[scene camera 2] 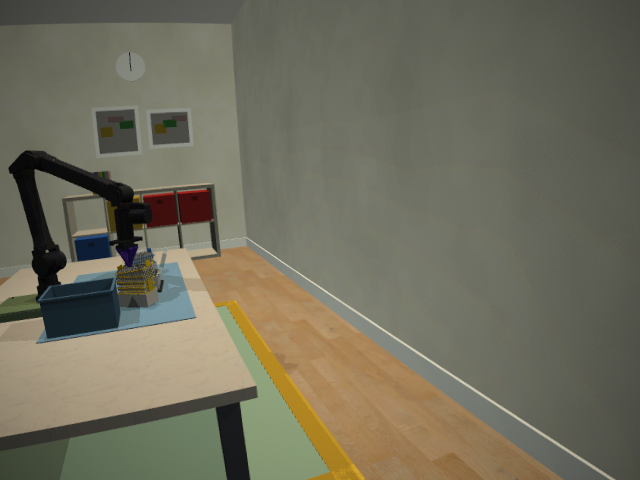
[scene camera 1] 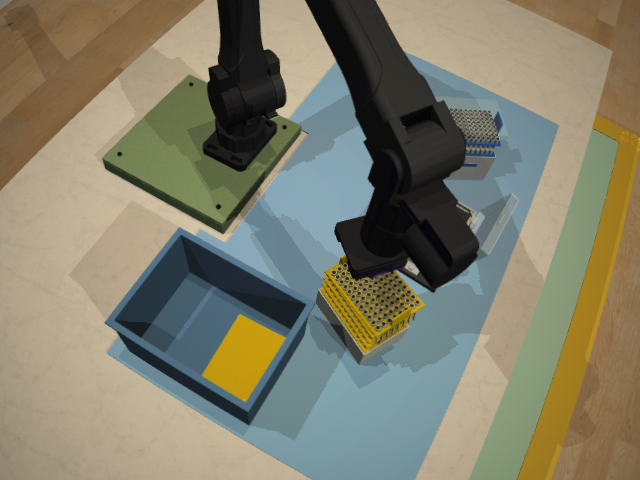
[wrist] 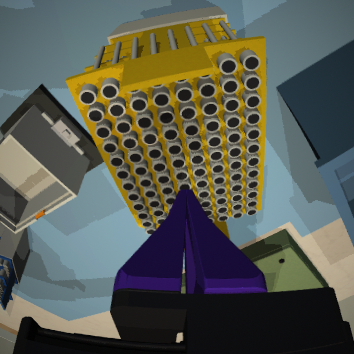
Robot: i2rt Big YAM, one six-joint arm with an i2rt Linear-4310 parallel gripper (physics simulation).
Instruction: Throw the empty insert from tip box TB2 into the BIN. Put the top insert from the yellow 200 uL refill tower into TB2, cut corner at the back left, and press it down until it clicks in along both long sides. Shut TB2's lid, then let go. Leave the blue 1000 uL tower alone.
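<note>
My gripper is shut, its purple fingertips together with nothing between them, above the top insert of the yellow tower. The yellow refill tower holds several stacked inserts full of tips; the fingers hide part of its top in the wrist view. TB2 stands open beside it, partly behind the arm in scene camera 1; its clear lid is raised. The visible part of its inside shows no insert. A yellow insert lies in the blue BIN.
The blue 1000 uL tower stands at the far end of the blue mat, beyond TB2. The arm's green base plate is behind the BIN. The BIN's near corner is close to the yellow tower.
</note>
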